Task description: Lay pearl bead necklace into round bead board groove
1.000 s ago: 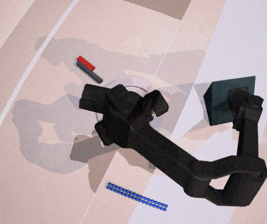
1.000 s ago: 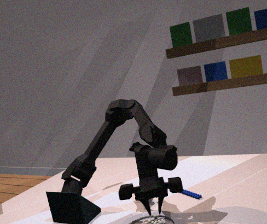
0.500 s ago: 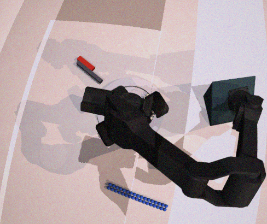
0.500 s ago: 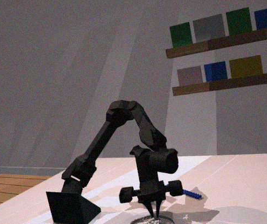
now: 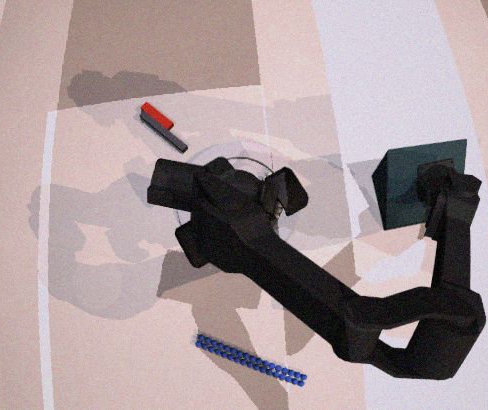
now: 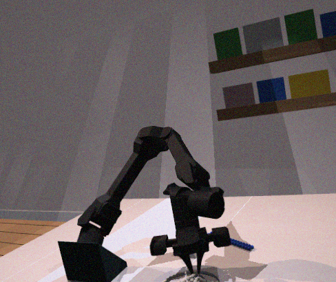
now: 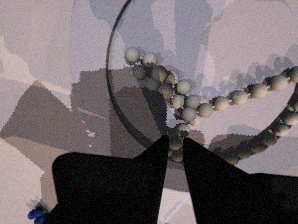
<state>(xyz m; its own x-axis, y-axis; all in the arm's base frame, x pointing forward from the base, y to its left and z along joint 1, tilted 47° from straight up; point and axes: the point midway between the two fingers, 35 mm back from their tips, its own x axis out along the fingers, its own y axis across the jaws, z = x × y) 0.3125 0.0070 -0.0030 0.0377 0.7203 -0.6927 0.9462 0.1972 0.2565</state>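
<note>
The round bead board is 50 mm to the right of my gripper tip and 10 mm below it. Round my gripper tip: small beige cube: 130 mm to the left, 80 mm behind; grey block: 220 mm to the right, 110 mm ahead, 10 mm below.
</note>
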